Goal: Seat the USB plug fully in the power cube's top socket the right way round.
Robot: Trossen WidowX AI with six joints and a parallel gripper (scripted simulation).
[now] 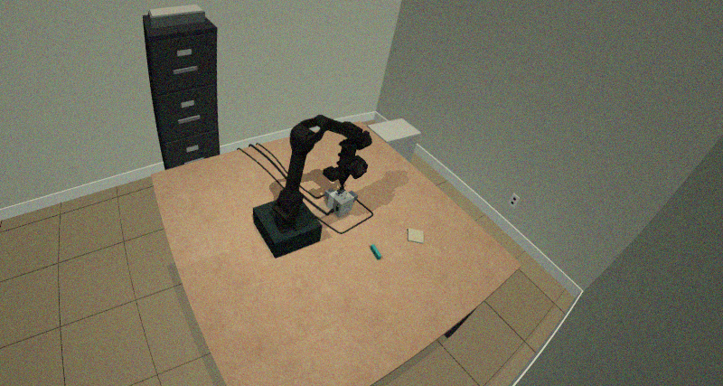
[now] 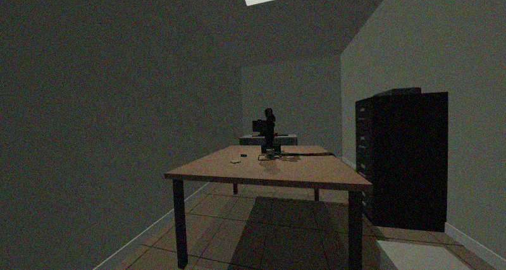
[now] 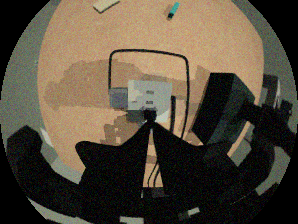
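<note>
My gripper tip is now 20 mm above the dark USB plug. Also, from my gripper tip: flat beige pad (210 mm ahead, 290 mm to the right, 130 mm below); then teal marker (290 mm to the right, 120 mm below).
</note>
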